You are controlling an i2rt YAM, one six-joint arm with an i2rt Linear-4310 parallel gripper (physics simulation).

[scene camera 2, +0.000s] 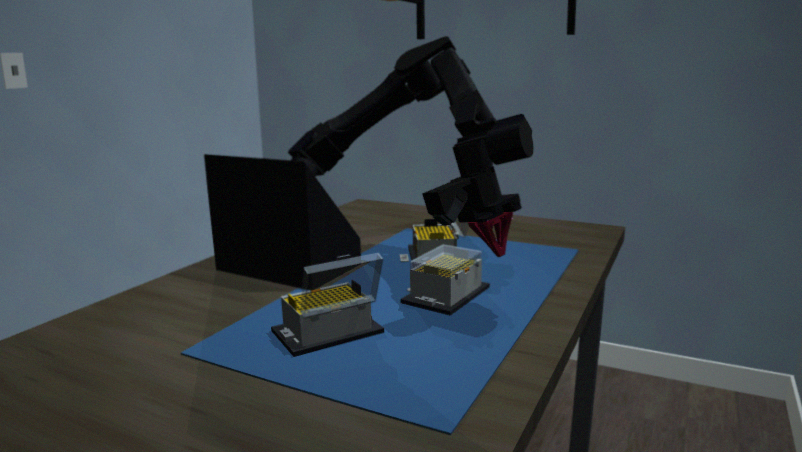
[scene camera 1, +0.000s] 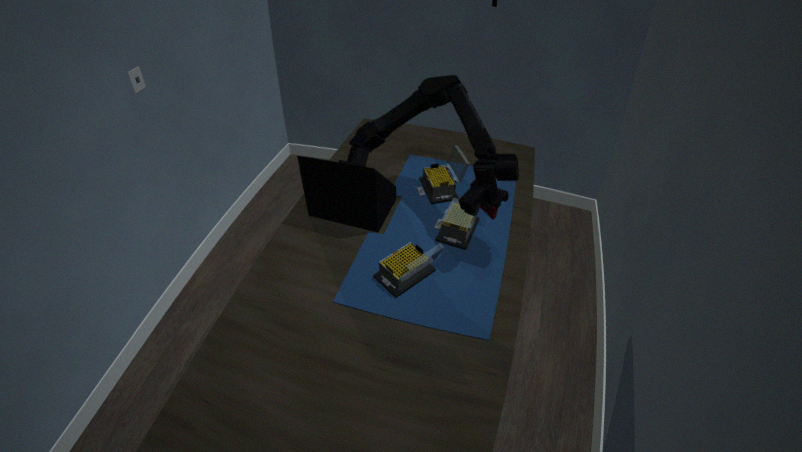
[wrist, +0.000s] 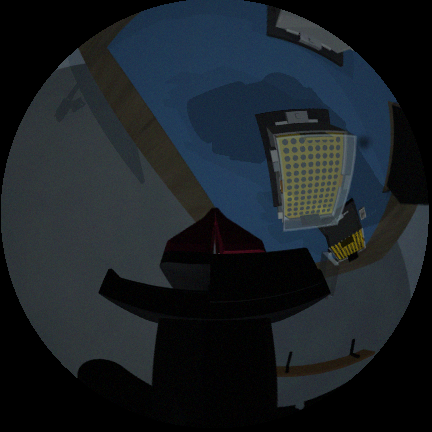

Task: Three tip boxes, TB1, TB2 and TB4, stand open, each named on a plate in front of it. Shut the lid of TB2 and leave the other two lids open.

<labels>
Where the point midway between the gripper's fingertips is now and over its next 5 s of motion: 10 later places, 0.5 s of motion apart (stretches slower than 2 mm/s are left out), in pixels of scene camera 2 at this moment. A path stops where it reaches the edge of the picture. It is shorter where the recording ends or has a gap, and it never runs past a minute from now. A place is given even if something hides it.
My gripper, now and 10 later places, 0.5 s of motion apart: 501, 255; 508, 237; 448, 224; 435, 222; 427, 247; 429, 250; 429, 254; 430, 256; 438, 223; 432, 216; 434, 203
</labels>
